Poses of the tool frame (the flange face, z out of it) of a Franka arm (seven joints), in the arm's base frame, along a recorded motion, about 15 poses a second.
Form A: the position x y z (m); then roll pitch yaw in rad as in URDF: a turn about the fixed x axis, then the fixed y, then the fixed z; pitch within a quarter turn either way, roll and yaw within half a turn.
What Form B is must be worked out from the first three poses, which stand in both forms.
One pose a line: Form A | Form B
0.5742 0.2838 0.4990 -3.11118 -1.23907 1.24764 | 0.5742 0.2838 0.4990 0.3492 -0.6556 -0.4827 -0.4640
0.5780 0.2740 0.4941 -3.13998 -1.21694 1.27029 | 0.5780 0.2740 0.4941 0.3397 -0.6602 -0.4872 -0.4597
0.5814 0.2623 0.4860 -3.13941 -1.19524 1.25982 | 0.5814 0.2623 0.4860 0.3322 -0.6677 -0.4875 -0.4542
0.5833 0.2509 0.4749 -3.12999 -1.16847 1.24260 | 0.5833 0.2509 0.4749 0.3250 -0.6764 -0.4881 -0.4457
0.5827 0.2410 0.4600 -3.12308 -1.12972 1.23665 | 0.5827 0.2410 0.4600 0.3167 -0.6854 -0.4936 -0.4316
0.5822 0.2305 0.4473 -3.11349 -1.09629 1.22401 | 0.5822 0.2305 0.4473 0.3092 -0.6943 -0.4963 -0.4196
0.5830 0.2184 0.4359 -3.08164 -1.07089 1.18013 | 0.5830 0.2184 0.4359 0.3052 -0.7058 -0.4910 -0.4094
